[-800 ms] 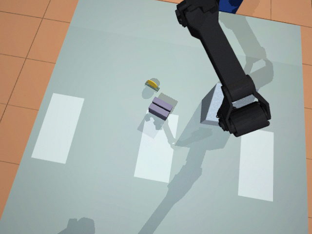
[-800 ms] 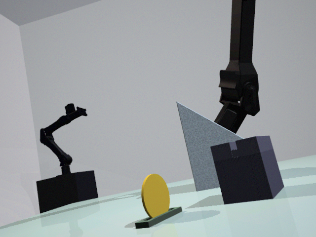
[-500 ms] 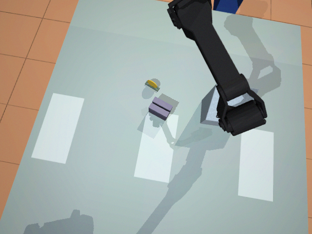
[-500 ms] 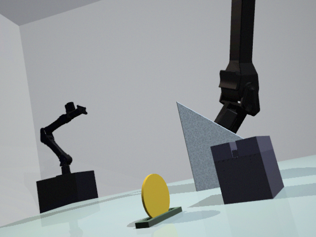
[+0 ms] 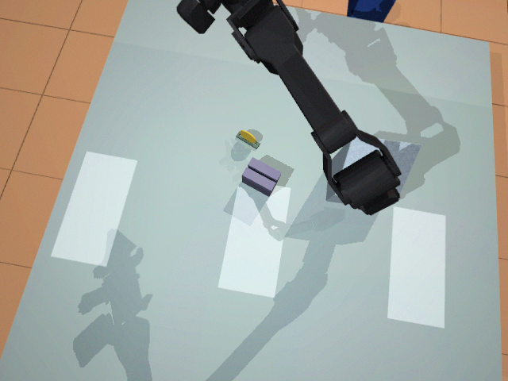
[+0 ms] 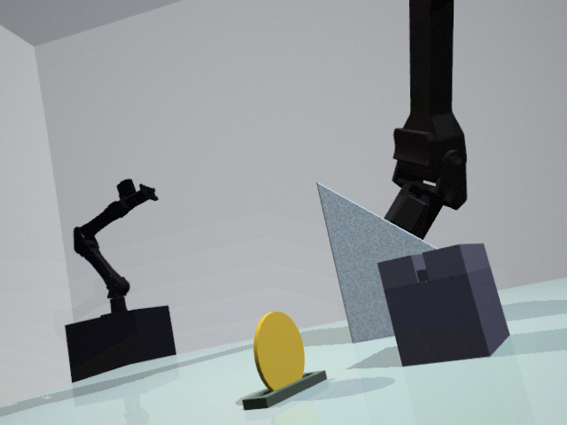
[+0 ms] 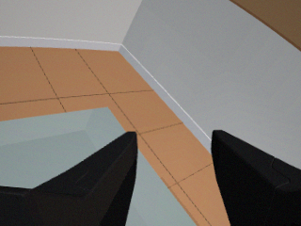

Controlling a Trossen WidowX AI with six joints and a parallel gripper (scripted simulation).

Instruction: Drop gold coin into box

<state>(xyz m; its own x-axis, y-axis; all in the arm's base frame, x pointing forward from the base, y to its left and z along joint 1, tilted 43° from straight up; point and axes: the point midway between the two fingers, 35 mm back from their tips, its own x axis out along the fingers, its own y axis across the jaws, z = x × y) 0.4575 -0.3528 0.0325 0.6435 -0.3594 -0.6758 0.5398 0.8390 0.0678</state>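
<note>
My gripper tip is 120 mm past the gold coin, 160 mm to the right of it and 370 mm above it.
</note>
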